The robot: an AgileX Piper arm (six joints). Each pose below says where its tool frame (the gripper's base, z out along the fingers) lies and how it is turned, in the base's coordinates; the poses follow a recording.
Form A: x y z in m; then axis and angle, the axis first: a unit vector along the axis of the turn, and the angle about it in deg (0 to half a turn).
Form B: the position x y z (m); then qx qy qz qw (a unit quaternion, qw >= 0). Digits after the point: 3 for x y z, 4 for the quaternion.
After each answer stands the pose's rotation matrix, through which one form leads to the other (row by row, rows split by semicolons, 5 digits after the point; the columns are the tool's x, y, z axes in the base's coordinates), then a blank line. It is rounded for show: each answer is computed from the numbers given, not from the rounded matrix.
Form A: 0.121 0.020 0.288 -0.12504 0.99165 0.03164 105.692
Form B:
0.121 0.020 0.288 -0.0997 0.7904 0.0252 0.6040
-0.25060 -0.18799 0.94966; -0.12707 0.97886 0.16024; -0.95971 -0.08052 -0.26919

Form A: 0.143 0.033 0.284 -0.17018 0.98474 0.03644 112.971
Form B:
0.143 0.033 0.284 -0.1419 0.8210 0.0304 0.5521
-0.35000 -0.26653 0.89803; -0.19943 0.95789 0.20657; -0.91527 -0.10680 -0.38842

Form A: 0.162 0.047 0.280 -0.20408 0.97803 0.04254 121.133
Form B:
0.162 0.047 0.280 -0.1777 0.8518 0.0370 0.4914
-0.45384 -0.33921 0.82399; -0.26638 0.93407 0.23780; -0.85033 -0.11157 -0.51428

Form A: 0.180 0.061 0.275 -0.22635 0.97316 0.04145 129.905
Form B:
0.180 0.061 0.275 -0.2051 0.8816 0.0376 0.4234
-0.55741 -0.39338 0.73112; -0.32979 0.91308 0.23985; -0.76192 -0.10742 -0.63870

